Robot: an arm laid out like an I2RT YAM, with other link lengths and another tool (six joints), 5 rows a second.
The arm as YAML. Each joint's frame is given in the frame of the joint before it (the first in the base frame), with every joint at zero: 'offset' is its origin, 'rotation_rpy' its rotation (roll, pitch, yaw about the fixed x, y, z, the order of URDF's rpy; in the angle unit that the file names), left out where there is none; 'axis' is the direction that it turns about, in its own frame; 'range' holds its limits. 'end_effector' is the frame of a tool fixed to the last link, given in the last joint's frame.
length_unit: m
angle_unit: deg
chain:
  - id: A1
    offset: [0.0, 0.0, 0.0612]
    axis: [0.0, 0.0, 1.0]
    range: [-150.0, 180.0]
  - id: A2
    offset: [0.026, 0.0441, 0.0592]
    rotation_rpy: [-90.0, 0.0, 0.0]
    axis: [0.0, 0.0, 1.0]
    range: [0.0, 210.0]
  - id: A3
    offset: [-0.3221, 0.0, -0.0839]
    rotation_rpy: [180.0, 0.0, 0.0]
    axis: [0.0, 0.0, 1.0]
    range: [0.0, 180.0]
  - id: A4
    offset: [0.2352, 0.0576, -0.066]
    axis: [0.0, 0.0, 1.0]
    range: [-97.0, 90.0]
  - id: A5
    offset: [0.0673, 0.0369, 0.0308]
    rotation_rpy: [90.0, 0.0, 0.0]
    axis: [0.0, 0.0, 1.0]
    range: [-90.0, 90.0]
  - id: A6
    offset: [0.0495, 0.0, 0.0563]
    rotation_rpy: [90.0, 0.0, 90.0]
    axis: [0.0, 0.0, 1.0]
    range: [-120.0, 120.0]
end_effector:
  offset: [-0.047, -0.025, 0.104]
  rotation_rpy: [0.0, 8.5, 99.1]
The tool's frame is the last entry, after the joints.
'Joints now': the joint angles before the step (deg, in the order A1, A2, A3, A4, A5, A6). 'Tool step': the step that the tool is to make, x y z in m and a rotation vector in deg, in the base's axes. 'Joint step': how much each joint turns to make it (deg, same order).
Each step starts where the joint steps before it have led.
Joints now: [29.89, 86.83, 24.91, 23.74, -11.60, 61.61]
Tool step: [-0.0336, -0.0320, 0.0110, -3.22, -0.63, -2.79]
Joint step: [-0.26, -12.79, -3.65, -10.34, 3.92, -0.85]
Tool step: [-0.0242, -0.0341, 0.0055, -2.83, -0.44, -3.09]
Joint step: [-3.07, -11.22, -1.78, -10.63, 1.75, -2.08]
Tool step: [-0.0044, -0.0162, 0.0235, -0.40, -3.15, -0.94]
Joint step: [-4.17, -6.54, 2.37, -6.59, -1.44, -3.36]
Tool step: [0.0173, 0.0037, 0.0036, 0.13, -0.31, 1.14]
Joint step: [-2.68, 4.69, 1.88, 2.77, -3.00, -2.38]
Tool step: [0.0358, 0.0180, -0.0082, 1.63, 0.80, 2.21]
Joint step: [-0.82, 11.69, 2.42, 8.95, -3.49, -0.48]
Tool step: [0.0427, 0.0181, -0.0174, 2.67, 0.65, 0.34]
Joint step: [0.02, 13.17, 2.77, 11.17, -1.95, 2.02]
